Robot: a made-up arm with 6 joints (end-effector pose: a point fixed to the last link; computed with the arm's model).
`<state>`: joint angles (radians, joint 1 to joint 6).
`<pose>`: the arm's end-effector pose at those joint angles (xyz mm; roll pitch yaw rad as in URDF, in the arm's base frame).
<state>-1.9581 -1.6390 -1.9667 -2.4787 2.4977 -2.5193</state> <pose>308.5 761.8 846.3 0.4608 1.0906 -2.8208</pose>
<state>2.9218 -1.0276 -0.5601 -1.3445 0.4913 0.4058</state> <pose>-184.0 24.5 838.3 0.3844 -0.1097 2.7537</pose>
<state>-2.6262 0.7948 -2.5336 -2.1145 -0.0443 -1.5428</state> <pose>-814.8 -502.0 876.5 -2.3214 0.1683 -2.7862</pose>
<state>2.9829 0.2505 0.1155 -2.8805 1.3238 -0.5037</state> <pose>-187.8 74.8 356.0 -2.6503 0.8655 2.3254</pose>
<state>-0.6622 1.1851 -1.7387 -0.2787 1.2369 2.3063</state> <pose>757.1 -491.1 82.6 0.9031 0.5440 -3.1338</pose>
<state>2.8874 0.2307 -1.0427 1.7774 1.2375 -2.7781</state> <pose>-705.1 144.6 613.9 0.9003 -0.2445 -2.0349</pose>
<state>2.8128 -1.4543 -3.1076 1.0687 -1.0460 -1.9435</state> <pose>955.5 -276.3 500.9 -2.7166 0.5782 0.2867</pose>
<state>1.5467 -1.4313 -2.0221 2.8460 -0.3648 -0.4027</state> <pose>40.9 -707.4 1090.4 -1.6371 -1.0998 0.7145</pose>
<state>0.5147 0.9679 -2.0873 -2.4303 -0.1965 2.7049</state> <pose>872.7 529.8 419.9 1.6498 0.2396 0.5563</pose>
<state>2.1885 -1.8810 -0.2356 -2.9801 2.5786 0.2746</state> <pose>157.7 -104.1 724.1 1.4880 -0.3800 -0.9029</pose>
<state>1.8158 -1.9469 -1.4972 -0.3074 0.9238 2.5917</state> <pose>146.6 -721.1 855.5 -2.0649 -0.5851 1.2124</pose>
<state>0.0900 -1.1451 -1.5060 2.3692 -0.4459 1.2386</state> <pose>-200.6 -88.5 1253.8 -1.1535 -0.4163 -0.0454</pose>
